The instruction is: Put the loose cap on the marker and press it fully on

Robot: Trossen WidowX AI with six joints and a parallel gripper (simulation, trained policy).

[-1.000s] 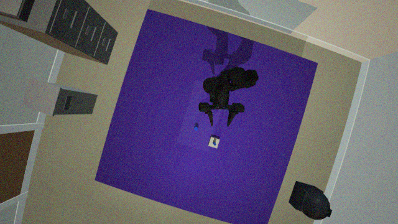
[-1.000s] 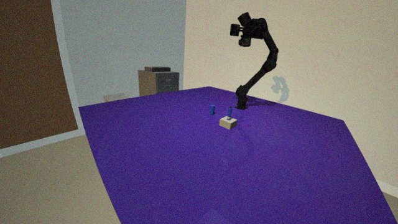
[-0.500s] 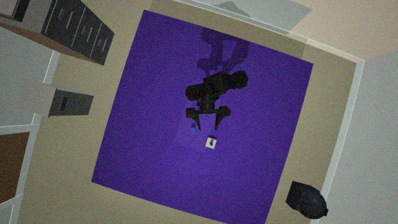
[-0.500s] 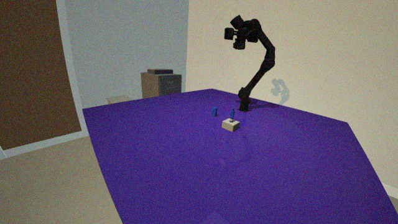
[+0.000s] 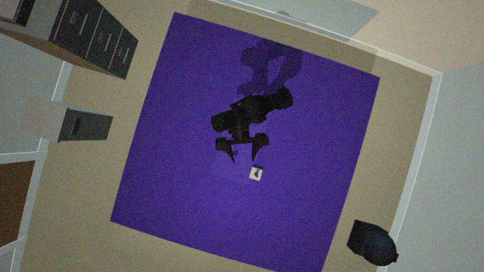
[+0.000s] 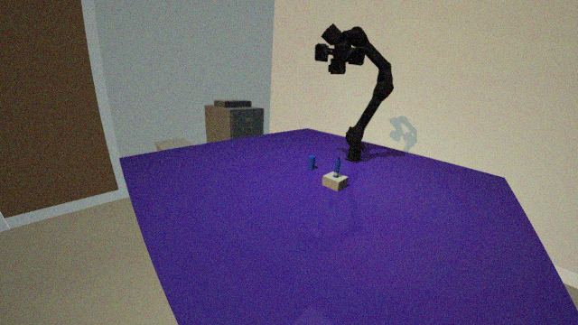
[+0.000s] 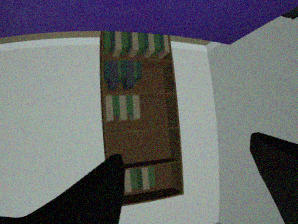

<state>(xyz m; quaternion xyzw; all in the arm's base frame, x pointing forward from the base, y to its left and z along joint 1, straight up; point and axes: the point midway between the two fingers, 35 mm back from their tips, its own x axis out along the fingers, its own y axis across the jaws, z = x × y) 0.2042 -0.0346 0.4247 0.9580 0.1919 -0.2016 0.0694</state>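
Right now my gripper tip is 3 cm short of the blue marker cap, 4 cm to the left of it and 38 cm above it. The rest, counted from my gripper tip: tan holder block 8 cm ahead, 11 cm to the left, 39 cm below.
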